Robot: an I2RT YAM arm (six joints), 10 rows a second.
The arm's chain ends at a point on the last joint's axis. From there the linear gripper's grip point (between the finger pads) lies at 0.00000 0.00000 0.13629 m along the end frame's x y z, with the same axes.
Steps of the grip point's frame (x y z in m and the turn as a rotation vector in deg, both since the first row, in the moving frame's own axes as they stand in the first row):
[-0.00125 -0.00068 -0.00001 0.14 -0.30 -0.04]
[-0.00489 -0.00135 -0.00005 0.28 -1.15 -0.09]
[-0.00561 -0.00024 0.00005 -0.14 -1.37 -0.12]
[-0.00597 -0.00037 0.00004 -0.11 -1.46 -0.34]
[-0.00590 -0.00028 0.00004 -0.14 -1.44 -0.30]
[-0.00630 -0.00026 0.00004 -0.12 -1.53 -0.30]
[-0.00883 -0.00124 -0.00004 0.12 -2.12 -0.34]
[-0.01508 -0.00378 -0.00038 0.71 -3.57 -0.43]
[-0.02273 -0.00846 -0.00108 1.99 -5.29 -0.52]
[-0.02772 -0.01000 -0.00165 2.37 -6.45 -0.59]
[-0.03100 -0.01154 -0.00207 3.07 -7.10 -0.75]
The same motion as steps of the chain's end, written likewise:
[-0.00054 -0.00035 -0.00001 0.14 -0.30 -0.04]
[-0.00215 -0.00069 -0.00002 0.28 -1.15 -0.09]
[-0.00235 -0.00058 0.00009 -0.14 -1.37 -0.12]
[-0.00250 -0.00064 0.00008 -0.11 -1.46 -0.34]
[-0.00248 -0.00062 0.00008 -0.14 -1.44 -0.30]
[-0.00266 -0.00055 0.00009 -0.12 -1.53 -0.30]
[-0.00379 -0.00097 0.00005 0.12 -2.12 -0.34]
[-0.00659 -0.00212 -0.00011 0.71 -3.57 -0.43]
[-0.01015 -0.00379 -0.00042 1.99 -5.29 -0.52]
[-0.01239 -0.00445 -0.00067 2.37 -6.45 -0.59]
[-0.01412 -0.00437 -0.00083 3.07 -7.10 -0.75]

